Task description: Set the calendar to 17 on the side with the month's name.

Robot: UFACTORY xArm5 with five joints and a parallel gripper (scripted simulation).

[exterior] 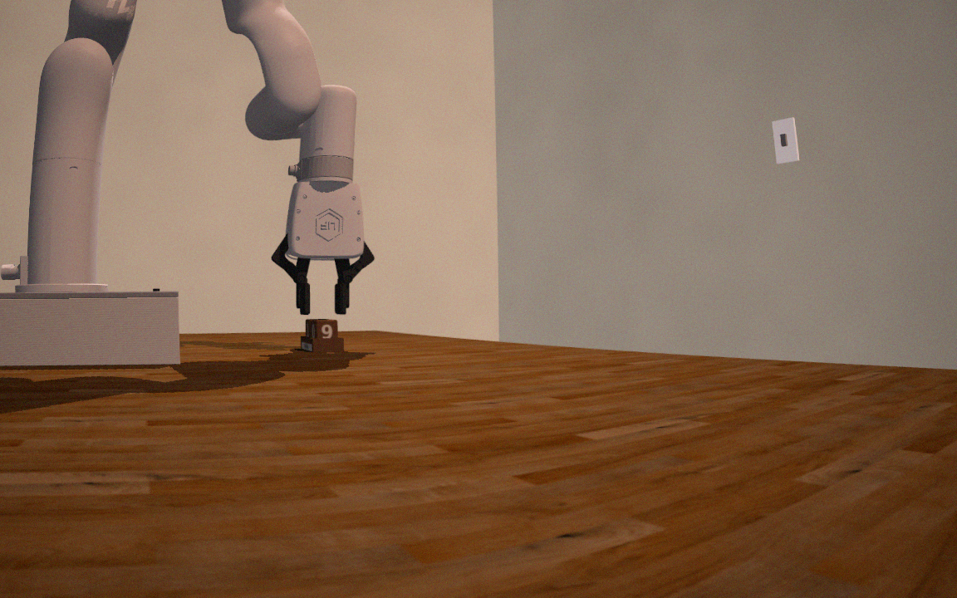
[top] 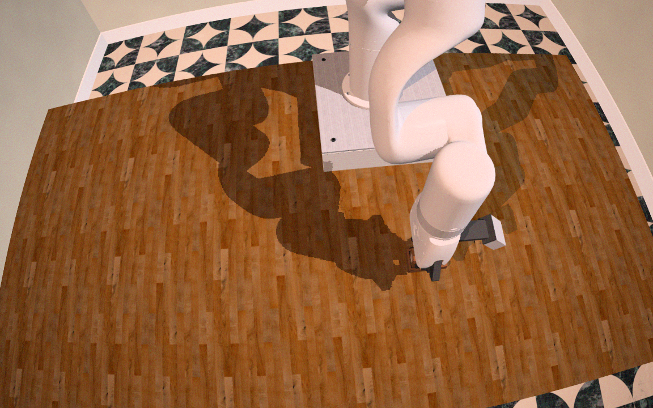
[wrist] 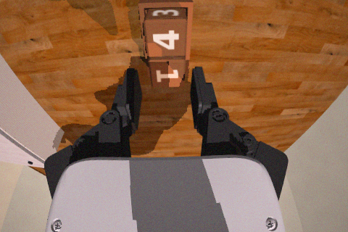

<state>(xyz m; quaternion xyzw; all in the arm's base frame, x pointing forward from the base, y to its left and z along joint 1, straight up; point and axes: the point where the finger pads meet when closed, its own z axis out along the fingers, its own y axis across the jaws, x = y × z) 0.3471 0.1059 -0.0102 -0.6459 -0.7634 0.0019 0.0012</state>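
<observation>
Right now my hand is 2 cm to the right of the brown tray and 6 cm above it.
</observation>
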